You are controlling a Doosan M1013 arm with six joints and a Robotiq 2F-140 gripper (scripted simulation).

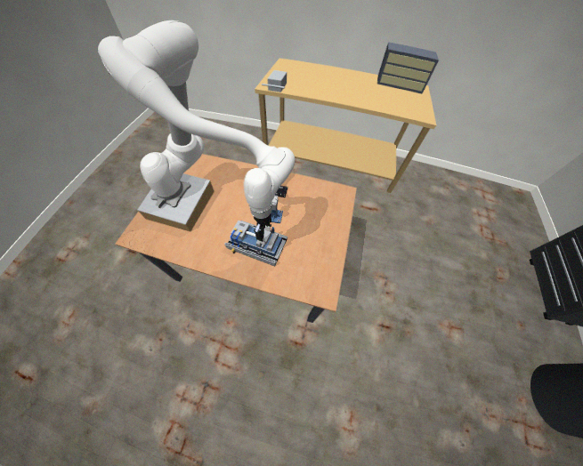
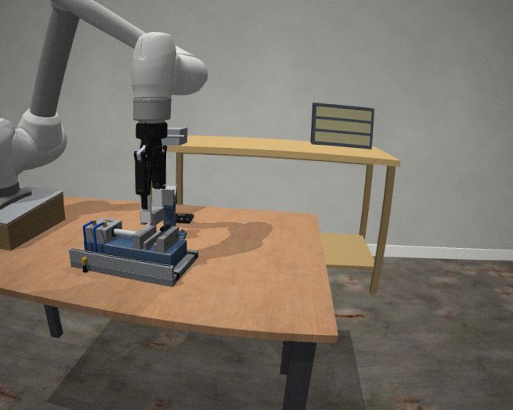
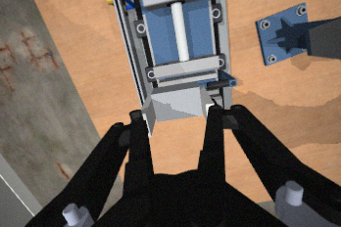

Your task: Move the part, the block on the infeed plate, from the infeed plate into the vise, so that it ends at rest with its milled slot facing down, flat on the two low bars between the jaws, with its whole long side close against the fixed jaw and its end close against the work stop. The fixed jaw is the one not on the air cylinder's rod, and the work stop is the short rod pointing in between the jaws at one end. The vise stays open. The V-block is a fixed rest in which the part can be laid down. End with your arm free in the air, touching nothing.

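The part is 30 mm below my hand. From my hand the other things lie so: work stop 70 mm to the left, 70 mm below; moving jaw 90 mm below, 30 mm behind, 20 mm to the left; fixed jaw 90 mm below, 30 mm ahead, 20 mm to the left.
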